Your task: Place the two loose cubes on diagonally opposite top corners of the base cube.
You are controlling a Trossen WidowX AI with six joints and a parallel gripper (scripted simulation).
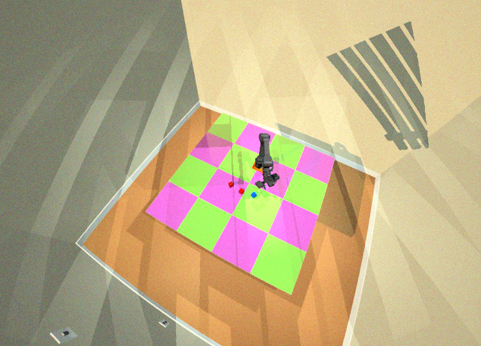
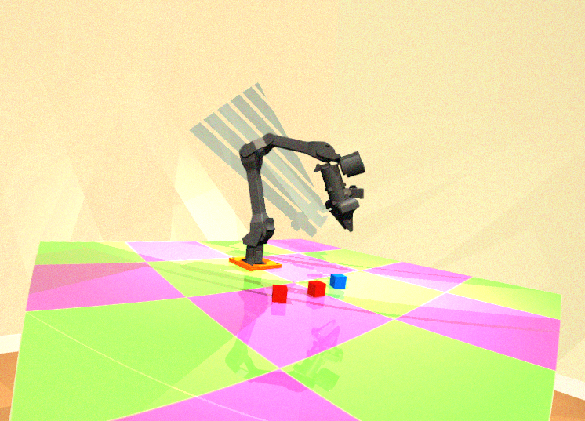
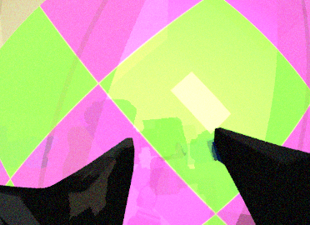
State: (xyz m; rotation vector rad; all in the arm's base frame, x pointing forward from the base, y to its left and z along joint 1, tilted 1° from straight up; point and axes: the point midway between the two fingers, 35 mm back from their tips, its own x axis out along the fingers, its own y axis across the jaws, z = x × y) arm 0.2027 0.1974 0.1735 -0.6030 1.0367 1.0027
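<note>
Right now my gripper tip is 100 mm short of the red cube, 180 mm to the left of it and 140 mm above it. From my gripper tip the other things lie so: blue base cube 70 mm ahead, 80 mm to the right, 140 mm below.
</note>
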